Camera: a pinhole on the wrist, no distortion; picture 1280 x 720 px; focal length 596.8 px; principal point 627.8 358.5 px. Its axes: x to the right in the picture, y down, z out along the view. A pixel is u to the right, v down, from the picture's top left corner.
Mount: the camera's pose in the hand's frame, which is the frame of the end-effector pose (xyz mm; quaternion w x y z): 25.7 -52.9 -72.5 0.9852 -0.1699 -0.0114 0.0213
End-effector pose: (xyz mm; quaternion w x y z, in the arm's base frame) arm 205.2 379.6 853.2 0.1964 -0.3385 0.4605 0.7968
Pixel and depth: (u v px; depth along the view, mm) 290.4 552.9 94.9
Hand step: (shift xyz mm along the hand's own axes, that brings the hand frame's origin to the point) -31.9 5.5 5.7
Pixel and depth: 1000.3 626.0 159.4
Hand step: 117.6 72.2 55.2
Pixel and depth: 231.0 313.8 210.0
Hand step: -119.4 -3.9 128.5
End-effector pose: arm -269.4 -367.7 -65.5 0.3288 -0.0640 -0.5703 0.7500
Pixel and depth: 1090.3 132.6 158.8
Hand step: 146.2 -50.8 99.1
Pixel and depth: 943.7 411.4 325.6
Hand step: 187.1 91.0 227.2
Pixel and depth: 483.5 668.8 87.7
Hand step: 0.2 18.4 -5.5
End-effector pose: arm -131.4 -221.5 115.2 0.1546 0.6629 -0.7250 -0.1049
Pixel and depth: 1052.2 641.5 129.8
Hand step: 111.7 52.7 30.5
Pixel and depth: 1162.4 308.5 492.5
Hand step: 453.3 93.1 412.0
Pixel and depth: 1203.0 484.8 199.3
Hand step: 210.0 62.2 104.0
